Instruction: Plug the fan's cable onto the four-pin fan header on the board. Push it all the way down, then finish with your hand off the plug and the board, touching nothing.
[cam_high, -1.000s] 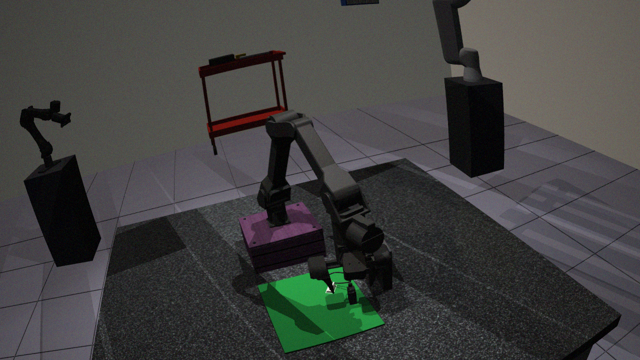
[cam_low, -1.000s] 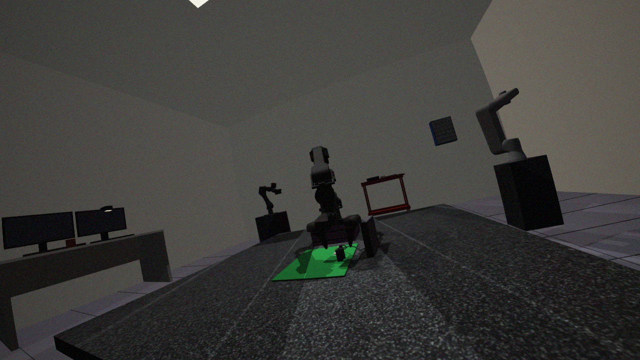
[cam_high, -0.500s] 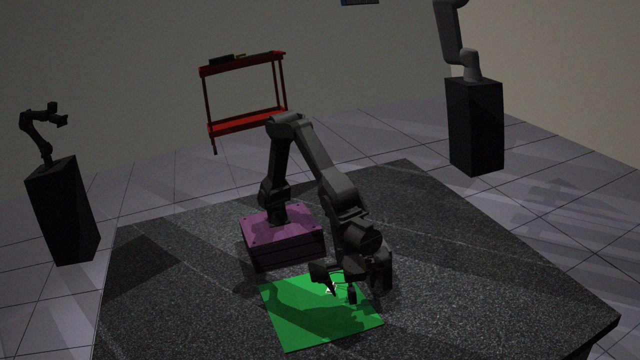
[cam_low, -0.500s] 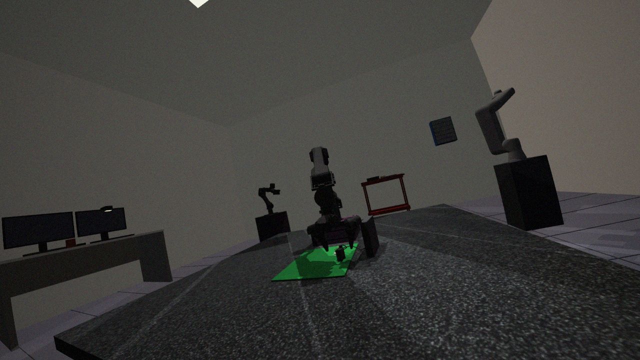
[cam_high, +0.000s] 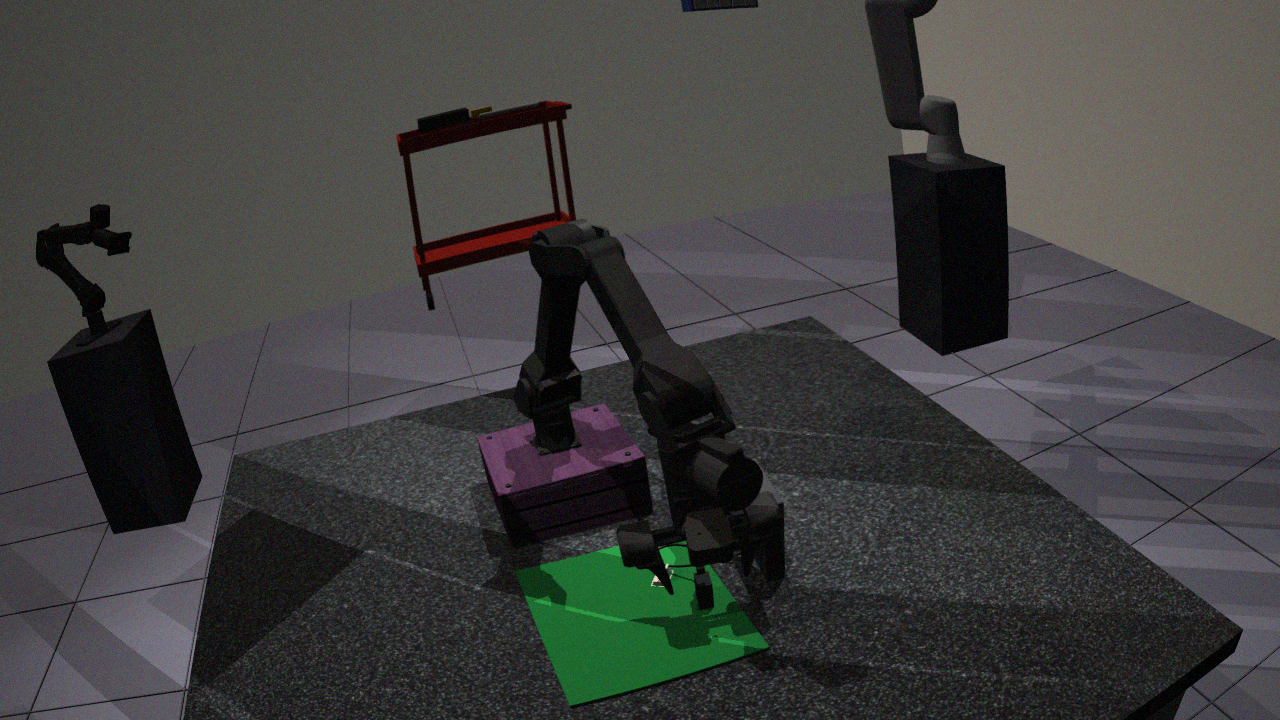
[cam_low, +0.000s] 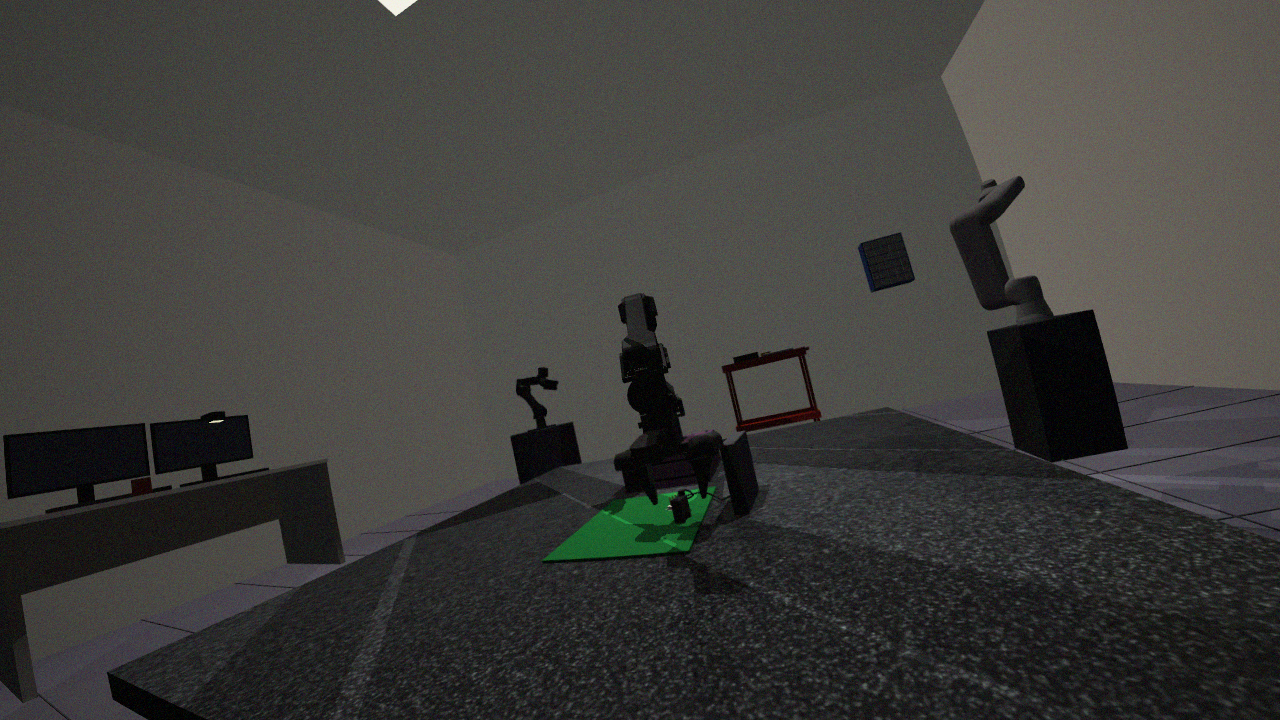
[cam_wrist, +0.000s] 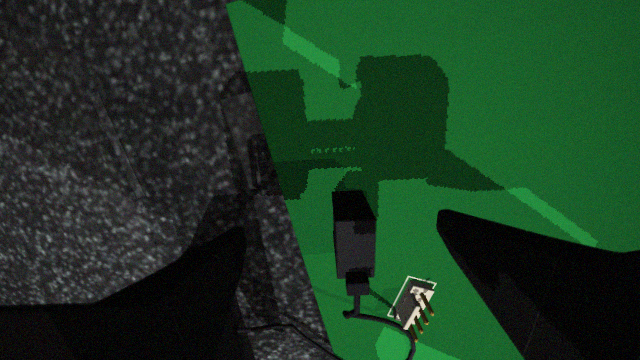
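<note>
My gripper tip is 2 cm above the dark fan plug and 1 cm past it. From my gripper tip the other things lie so: white four-pin header 9 cm behind, 4 cm to the right, 4 cm below; then black fan 9 cm to the left, 8 cm behind, 2 cm above; then green board 9 cm to the right, 5 cm below, 3 cm behind.
</note>
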